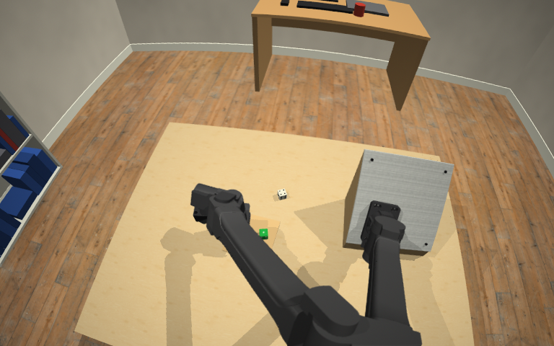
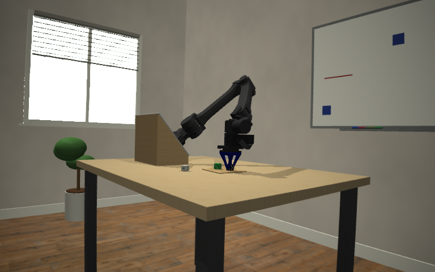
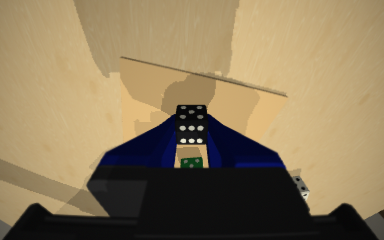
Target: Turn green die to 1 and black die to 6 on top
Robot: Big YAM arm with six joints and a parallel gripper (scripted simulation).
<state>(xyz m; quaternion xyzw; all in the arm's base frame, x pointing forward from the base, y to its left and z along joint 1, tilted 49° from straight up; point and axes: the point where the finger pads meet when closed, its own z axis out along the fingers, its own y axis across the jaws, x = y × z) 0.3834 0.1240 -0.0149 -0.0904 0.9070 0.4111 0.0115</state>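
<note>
The black die is right at my hand. From my hand the other things lie so: tan mat 3 cm behind, 1 cm to the right, 2 cm below; then white die 9 cm behind, 16 cm to the right, 1 cm below; then green die 7 cm behind, 1 cm to the right.
</note>
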